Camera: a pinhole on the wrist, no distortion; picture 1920 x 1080 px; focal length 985.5 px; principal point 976.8 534.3 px. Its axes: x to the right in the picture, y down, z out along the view. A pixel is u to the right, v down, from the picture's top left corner.
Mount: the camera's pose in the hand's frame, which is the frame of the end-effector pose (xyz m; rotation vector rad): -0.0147 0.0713 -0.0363 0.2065 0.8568 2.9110
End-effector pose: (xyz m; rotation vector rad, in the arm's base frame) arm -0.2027 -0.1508 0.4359 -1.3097 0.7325 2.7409
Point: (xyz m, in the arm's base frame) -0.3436 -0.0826 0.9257
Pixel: 1837.0 991.0
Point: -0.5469 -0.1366 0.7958
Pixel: 1180.6 857.9
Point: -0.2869 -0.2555 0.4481
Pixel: 225.8 433.9
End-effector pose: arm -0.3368 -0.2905 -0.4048 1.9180 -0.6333 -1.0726
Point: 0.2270 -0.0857 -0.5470
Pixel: behind the camera
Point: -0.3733 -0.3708 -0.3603
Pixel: 685.9 972.8
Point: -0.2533 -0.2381 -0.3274
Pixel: behind the camera
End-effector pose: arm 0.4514 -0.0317 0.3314 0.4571 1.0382 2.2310
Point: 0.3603 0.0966 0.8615
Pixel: 773.0 423.4
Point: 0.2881 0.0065 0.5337
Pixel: 192.1 161.7
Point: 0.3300 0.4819 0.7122
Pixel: 172.0 986.3
